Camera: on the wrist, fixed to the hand. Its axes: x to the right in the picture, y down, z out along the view.
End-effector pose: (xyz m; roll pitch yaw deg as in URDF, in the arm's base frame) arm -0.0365 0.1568 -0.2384 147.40 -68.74 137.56
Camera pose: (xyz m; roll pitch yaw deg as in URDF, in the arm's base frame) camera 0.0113 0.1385 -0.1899 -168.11 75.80 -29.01
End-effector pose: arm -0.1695 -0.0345 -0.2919 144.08 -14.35 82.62
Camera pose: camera -0.1530 -0.0251 -0.2240 -176.39 21.54 -93.41
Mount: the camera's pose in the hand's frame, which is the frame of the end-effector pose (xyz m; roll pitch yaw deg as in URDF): 0.0279 0.0492 -0.0421 -33.62 -8.02 -178.75
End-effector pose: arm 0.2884 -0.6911 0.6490 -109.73 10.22 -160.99
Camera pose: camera 0.2495 -0.6450 0.6125 77.52 -8.59 10.95
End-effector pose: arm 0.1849 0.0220 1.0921 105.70 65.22 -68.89
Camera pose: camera 0.2337 -0.0289 1.0914 -152.94 -60.96 126.46
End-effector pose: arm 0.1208 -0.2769 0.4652 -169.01 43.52 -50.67
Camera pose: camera 0.1040 -0.3453 0.4692 137.64 -35.83 125.95
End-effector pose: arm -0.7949 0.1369 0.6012 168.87 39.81 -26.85
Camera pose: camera -0.7649 0.0767 0.6224 157.37 -31.70 153.54
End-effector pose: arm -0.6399 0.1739 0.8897 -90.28 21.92 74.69
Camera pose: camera -0.5971 0.1700 0.8338 60.08 -22.89 -114.03
